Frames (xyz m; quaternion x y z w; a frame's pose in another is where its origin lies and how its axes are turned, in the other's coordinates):
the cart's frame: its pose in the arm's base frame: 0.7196 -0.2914 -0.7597 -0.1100 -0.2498 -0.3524 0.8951
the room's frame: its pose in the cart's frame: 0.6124 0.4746 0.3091 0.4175 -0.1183 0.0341 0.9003
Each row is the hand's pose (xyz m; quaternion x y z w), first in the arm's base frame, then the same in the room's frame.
Working: the arm's base frame: its pose in the room's frame: -0.6065 0.1618 1.1842 -0.2245 0.4742 0.1694 0.8343

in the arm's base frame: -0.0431 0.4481 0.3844 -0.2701 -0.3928 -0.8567 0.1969
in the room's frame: -0.5750 0.7418 1.2986 -0.6092 -0.4724 -0.4651 0.4351
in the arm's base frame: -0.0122 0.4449 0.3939 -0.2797 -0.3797 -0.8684 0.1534
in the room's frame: -0.5514 0.7463 1.2767 -0.6152 -0.4864 -0.4806 0.3924
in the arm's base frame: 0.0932 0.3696 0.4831 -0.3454 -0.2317 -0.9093 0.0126
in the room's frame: -0.3983 0.7381 1.2415 -0.6829 -0.4500 -0.5407 0.1969
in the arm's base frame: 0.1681 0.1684 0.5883 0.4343 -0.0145 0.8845 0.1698
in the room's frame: -0.1864 0.6302 1.2669 0.7461 0.3406 0.5640 0.0962
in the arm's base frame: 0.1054 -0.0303 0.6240 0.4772 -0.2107 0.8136 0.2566
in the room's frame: -0.0933 0.4777 1.3798 0.7621 0.2094 0.5433 0.2833
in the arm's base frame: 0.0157 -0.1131 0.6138 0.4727 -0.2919 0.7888 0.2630
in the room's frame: -0.1038 0.3963 1.4707 0.7588 0.1383 0.5440 0.3303
